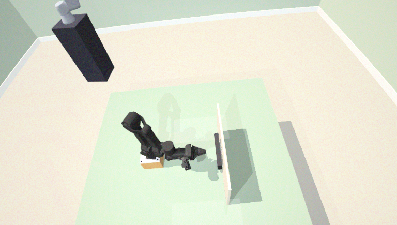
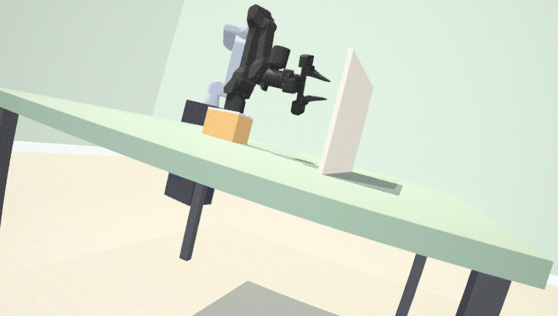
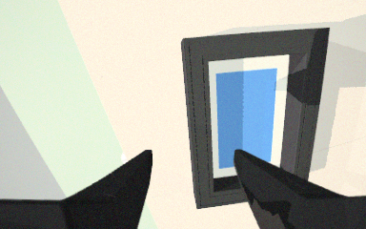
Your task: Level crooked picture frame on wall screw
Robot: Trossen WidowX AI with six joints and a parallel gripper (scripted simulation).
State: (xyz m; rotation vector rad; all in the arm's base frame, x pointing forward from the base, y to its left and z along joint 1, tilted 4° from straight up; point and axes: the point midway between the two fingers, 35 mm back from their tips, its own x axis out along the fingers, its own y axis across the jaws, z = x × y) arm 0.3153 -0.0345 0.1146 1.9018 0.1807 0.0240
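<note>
My gripper tip is 70 mm short of the picture frame, 30 mm to the right of it and 60 mm above it. Round my gripper tip: cream wall panel: 80 mm ahead, 20 mm to the left, 70 mm below.
</note>
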